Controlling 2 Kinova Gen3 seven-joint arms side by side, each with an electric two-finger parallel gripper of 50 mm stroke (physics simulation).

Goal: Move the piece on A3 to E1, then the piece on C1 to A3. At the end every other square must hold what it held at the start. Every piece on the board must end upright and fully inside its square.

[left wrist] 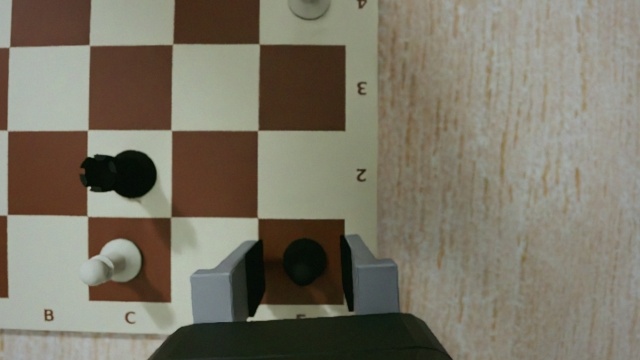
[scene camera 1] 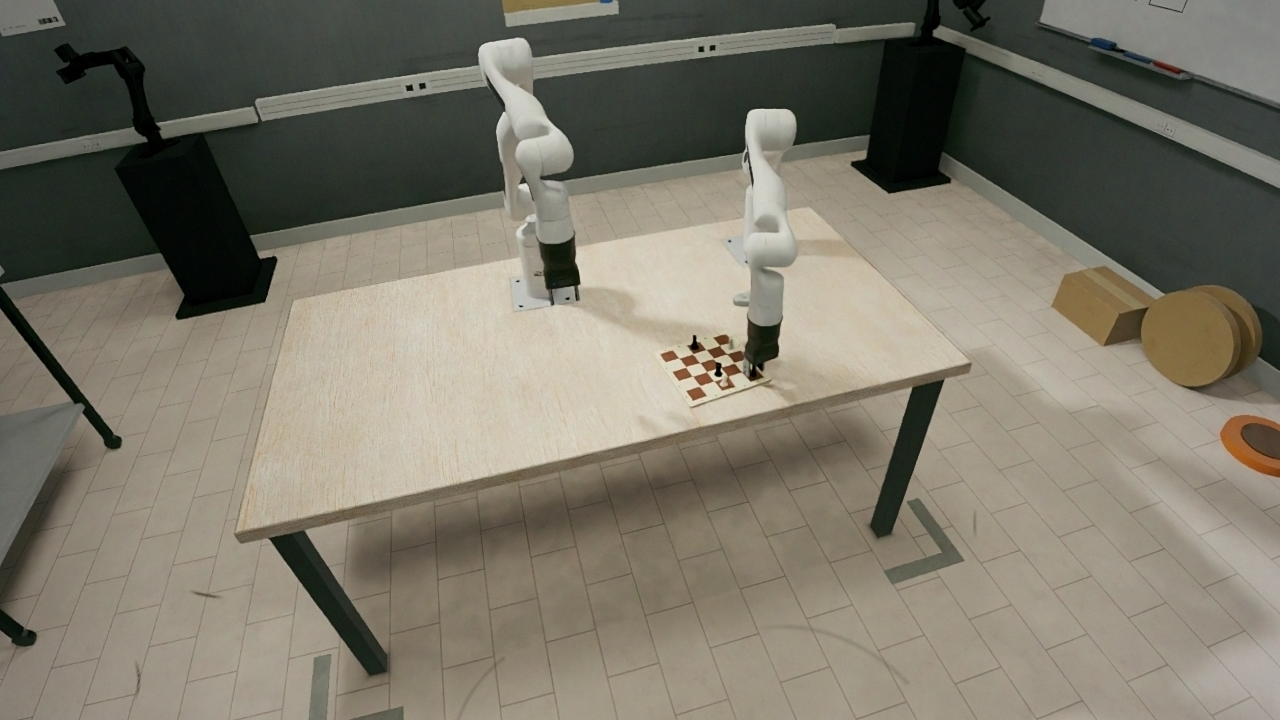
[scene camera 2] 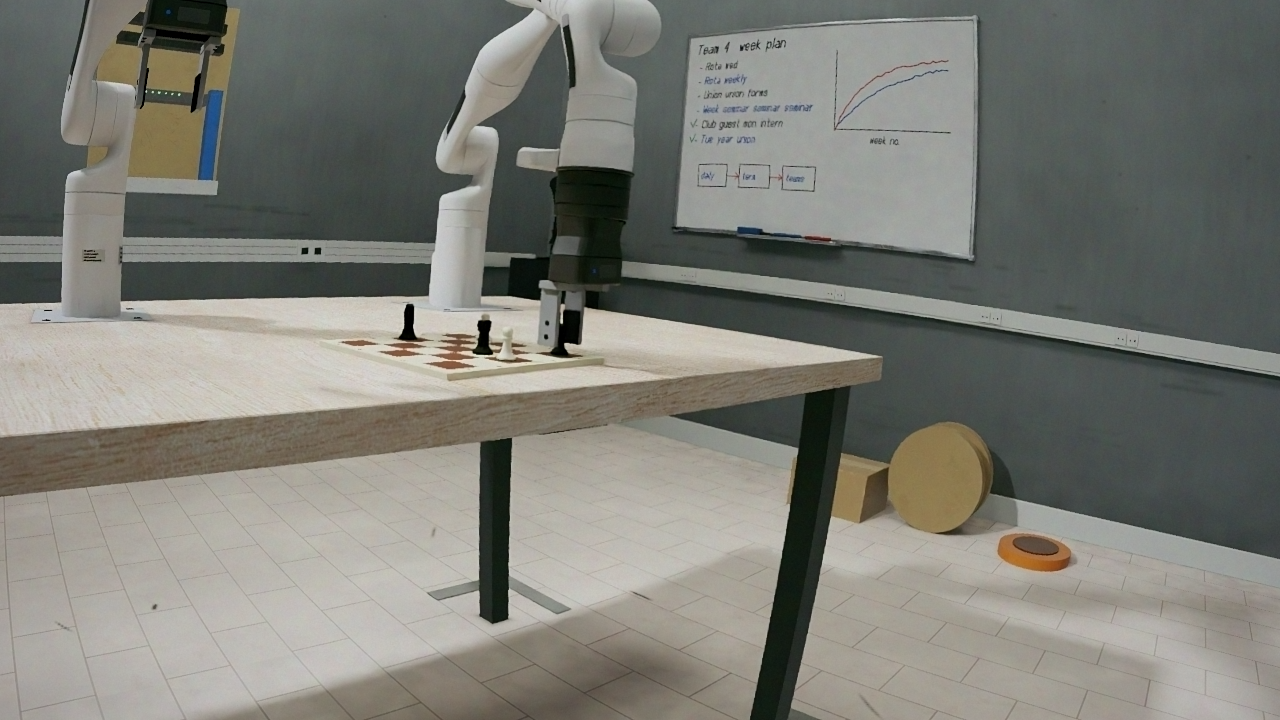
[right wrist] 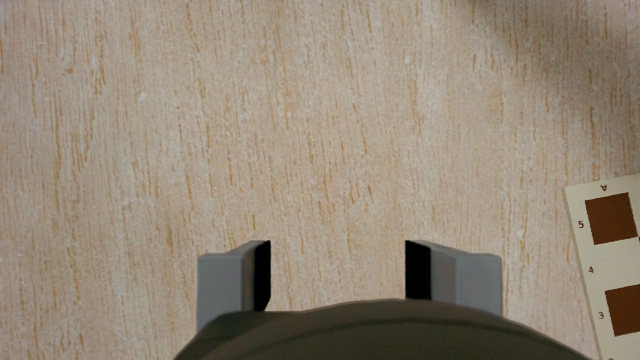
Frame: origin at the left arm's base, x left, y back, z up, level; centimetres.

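Seen in the pictures: left gripper, fingertip midpoint: [left wrist: 302, 263] [scene camera 1: 753, 371] [scene camera 2: 559, 344]; right gripper, fingertip midpoint: [scene camera 1: 564, 300] [scene camera 2: 167, 109] [right wrist: 337, 269]; left arm's base at its link origin: [scene camera 2: 455, 306]; right arm's base at its link origin: [scene camera 1: 542, 290] [scene camera 2: 91, 315].
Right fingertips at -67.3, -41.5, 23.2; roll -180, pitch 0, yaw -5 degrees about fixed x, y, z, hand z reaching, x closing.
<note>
Pixels of each thing's middle, then the offset from my right fingertips to it, as dx, dy, dz. "spot": a spot on its surface instead.
- white pawn at the middle of its body: [left wrist: 106, 266] [scene camera 2: 507, 343] [scene camera 1: 724, 379] +32.9, -14.7, -21.0
- square A3 at a spot on its surface: [right wrist: 622, 310] spot: +24.0, -8.0, -22.6
- black rook at the middle of its body: [left wrist: 117, 173] [scene camera 2: 483, 337] [scene camera 1: 718, 369] +33.0, -10.9, -21.0
- white piece at a spot on its surface: [left wrist: 309, 7] spot: +39.9, -3.0, -22.0
My left gripper [scene camera 1: 753, 369] [scene camera 2: 562, 334] [left wrist: 302, 263] is open, low over E1 of the chessboard [left wrist: 362, 130] [right wrist: 575, 200], one finger on each side of a black piece [left wrist: 305, 264] [scene camera 2: 560, 351]. The piece stands upright inside E1, apart from both fingers. A white pawn [left wrist: 121, 260] [scene camera 2: 506, 345] stands upright on C1. The visible part of square A3 [right wrist: 622, 310] in the right wrist view shows no piece. My right gripper [scene camera 1: 564, 298] [scene camera 2: 170, 102] [right wrist: 337, 269] is open and empty, high above the table, left of the board in scene camera 1.
A black rook [left wrist: 135, 174] [scene camera 2: 483, 335] stands on C2, directly beside the pawn's square. A white piece [left wrist: 309, 7] stands on E4, partly cut off in the left wrist view. Another black piece [scene camera 1: 693, 342] [scene camera 2: 408, 322] stands at the board's far side.
</note>
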